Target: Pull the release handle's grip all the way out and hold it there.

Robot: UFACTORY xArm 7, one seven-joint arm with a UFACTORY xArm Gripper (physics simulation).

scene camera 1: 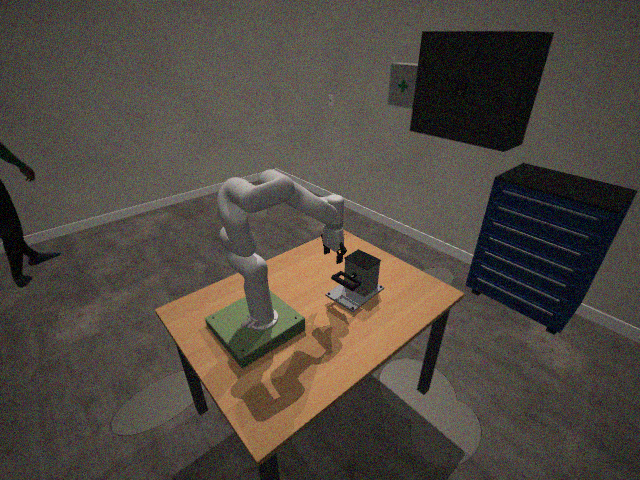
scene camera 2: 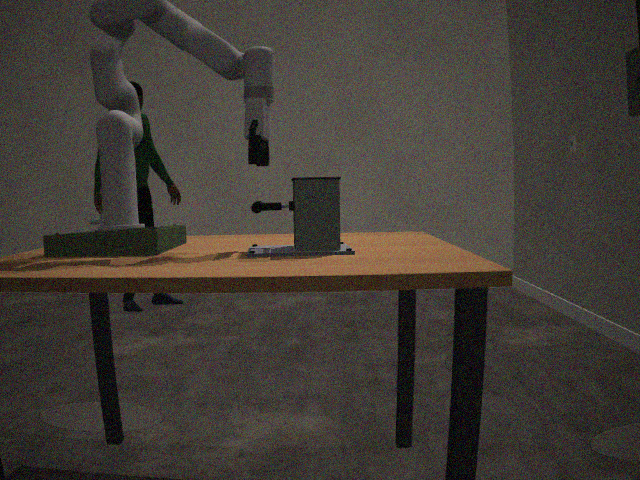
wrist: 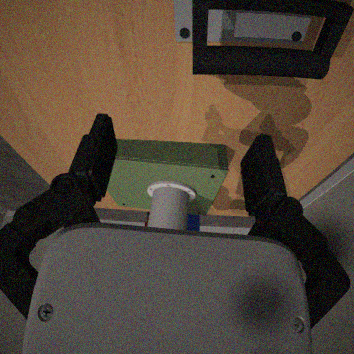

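The release handle's grip, a black rectangular loop [scene camera 1: 342,283] [scene camera 2: 256,207] [wrist: 260,65], juts level from the side of a dark grey box [scene camera 1: 362,273] [scene camera 2: 316,214]. In scene camera 2 a short light rod shows between grip and box. The box stands on a grey base plate [scene camera 2: 273,251] [wrist: 183,17] on the table. My gripper [scene camera 1: 333,255] [scene camera 2: 258,163] [wrist: 182,138] is open and empty, pointing down. It hangs above the grip's level, not touching it. In the wrist view the grip is beyond the fingertips, at the top and right of the middle between them.
The arm stands on a green block [scene camera 1: 233,330] [scene camera 2: 103,243] [wrist: 200,170] on the wooden table [scene camera 1: 413,294] [scene camera 2: 392,281]. A blue drawer cabinet [scene camera 1: 547,248] and a dark wall cabinet [scene camera 1: 480,87] are beyond the table. A person [scene camera 1: 10,227] [scene camera 2: 147,155] stands behind.
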